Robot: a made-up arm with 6 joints. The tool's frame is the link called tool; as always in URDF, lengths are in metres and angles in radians. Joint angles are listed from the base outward. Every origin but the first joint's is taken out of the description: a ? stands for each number. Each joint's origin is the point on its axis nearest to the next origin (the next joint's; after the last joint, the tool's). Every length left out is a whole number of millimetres.
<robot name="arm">
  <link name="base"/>
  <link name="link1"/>
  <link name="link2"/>
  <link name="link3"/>
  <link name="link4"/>
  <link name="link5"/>
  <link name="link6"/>
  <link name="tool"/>
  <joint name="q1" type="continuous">
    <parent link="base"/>
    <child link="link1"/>
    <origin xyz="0.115 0 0.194"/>
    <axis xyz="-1 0 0"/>
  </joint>
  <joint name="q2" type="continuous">
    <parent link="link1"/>
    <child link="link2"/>
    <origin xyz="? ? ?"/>
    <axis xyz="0 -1 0"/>
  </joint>
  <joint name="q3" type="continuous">
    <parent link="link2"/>
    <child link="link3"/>
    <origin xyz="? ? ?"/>
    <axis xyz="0 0 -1"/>
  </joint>
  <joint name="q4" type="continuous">
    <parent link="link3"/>
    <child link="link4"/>
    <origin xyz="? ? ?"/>
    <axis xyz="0 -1 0"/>
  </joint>
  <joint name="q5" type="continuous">
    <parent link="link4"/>
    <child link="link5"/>
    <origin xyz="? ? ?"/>
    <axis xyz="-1 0 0"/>
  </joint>
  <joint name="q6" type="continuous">
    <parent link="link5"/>
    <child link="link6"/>
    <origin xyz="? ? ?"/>
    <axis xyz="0 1 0"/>
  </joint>
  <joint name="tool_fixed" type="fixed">
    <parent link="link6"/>
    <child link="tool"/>
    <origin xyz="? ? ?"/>
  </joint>
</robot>
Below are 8 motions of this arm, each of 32 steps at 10 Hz.
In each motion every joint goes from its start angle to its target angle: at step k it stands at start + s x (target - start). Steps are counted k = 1, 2, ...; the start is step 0. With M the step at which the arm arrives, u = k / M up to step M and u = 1 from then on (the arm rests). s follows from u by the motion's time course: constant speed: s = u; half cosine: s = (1 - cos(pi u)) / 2; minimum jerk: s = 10 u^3 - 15 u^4 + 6 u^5.
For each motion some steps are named. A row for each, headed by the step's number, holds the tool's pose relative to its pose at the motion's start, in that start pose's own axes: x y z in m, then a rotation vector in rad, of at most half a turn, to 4 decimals.
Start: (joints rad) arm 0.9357 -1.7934 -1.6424 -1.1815 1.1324 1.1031
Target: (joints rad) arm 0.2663 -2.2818 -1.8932 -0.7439 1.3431 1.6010
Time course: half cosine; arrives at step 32
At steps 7, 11, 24, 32:
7: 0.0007 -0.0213 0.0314 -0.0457 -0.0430 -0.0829
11: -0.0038 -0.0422 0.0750 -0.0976 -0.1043 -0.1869
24: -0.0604 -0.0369 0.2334 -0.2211 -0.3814 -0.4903
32: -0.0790 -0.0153 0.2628 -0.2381 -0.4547 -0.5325

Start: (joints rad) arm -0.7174 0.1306 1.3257 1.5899 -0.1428 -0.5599
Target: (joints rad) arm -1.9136 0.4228 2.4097 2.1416 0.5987 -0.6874
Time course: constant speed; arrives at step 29
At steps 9, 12, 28, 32:
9: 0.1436 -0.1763 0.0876 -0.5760 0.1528 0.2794
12: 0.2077 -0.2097 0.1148 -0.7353 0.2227 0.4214
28: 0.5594 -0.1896 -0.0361 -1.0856 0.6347 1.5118
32: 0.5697 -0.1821 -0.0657 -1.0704 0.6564 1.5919

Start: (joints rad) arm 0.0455 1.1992 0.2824 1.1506 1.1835 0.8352
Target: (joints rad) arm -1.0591 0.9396 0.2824 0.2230 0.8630 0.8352
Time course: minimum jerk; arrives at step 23
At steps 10, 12, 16, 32:
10: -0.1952 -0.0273 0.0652 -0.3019 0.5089 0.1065
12: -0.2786 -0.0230 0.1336 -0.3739 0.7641 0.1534
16: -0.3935 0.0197 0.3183 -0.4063 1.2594 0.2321
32: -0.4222 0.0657 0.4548 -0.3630 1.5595 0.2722

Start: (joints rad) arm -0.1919 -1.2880 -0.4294 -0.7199 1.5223 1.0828
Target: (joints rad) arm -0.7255 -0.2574 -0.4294 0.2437 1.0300 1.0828
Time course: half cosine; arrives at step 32
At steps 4, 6, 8, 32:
4: 0.0150 0.0163 0.0107 0.0646 -0.0121 -0.0366
6: 0.0343 0.0343 0.0259 0.1437 -0.0301 -0.0800
8: 0.0620 0.0550 0.0498 0.2507 -0.0599 -0.1366
32: 0.2490 -0.2184 0.5508 1.6712 -0.9869 -0.7324

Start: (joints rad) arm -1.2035 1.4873 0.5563 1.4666 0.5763 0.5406
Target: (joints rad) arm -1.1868 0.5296 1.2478 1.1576 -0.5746 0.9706
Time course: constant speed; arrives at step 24
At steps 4, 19, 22, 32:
4: -0.0649 -0.0349 -0.0018 -0.0261 0.1969 0.1648
19: -0.2533 -0.2520 0.1659 -0.1782 1.0062 0.5567
22: -0.2655 -0.2935 0.2285 -0.2151 1.1658 0.5899
32: -0.2680 -0.3176 0.2734 -0.2400 1.2693 0.6043

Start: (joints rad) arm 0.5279 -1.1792 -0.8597 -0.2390 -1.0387 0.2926
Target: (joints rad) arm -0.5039 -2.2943 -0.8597 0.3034 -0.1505 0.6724
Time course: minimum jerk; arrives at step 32
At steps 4, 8, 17, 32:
4: -0.0089 0.0054 -0.0081 -0.0040 0.0216 0.0105
8: -0.0615 0.0328 -0.0480 -0.0273 0.1373 0.0676
17: -0.4021 0.1027 -0.1253 -0.1931 0.6967 0.3384
32: -0.7179 0.0568 0.0223 -0.4391 1.1874 0.5286

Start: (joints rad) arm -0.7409 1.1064 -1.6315 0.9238 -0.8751 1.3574
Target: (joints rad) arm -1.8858 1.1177 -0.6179 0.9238 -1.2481 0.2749
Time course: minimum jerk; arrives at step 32
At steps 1, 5, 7, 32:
1: 0.0001 -0.0001 0.0001 0.0000 -0.0007 -0.0004
5: 0.0051 -0.0125 0.0152 0.0021 -0.0695 -0.0394
7: 0.0110 -0.0319 0.0393 0.0026 -0.1718 -0.0967
32: -0.6427 -0.2640 0.6031 -0.7719 -2.3382 -1.1983

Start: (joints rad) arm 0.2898 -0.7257 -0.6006 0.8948 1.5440 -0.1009
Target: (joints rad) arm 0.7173 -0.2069 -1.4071 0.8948 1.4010 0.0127
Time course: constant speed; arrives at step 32
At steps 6, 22, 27, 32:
6: 0.0513 0.0454 -0.0246 0.0339 -0.1287 -0.0339
22: 0.1907 0.1534 -0.0548 0.1285 -0.5085 0.0043
27: 0.2269 0.1877 -0.0528 0.1589 -0.6299 0.0565
32: 0.2558 0.2240 -0.0467 0.1893 -0.7489 0.1281

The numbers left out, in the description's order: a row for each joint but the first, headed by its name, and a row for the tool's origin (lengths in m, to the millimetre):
q2: 0 0.363 -0.04
q3: -0.073 0 -0.148
q4: -0.11 -0.073 0
q5: 0.054 0 -0.216
q6: 0 -0.084 -0.065
tool: 0.039 0 -0.309

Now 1 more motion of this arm.
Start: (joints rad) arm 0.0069 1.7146 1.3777 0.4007 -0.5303 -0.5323
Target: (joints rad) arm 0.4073 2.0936 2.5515 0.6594 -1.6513 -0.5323
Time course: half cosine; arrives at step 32
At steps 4, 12, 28, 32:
4: 0.0068 0.0079 -0.0014 0.0267 -0.0258 -0.0422
12: 0.0692 0.0554 0.0043 0.2135 -0.2169 -0.3219
28: 0.2459 0.0678 0.1258 0.5682 -0.7137 -0.8099
32: 0.2545 0.0645 0.1362 0.5825 -0.7426 -0.8282

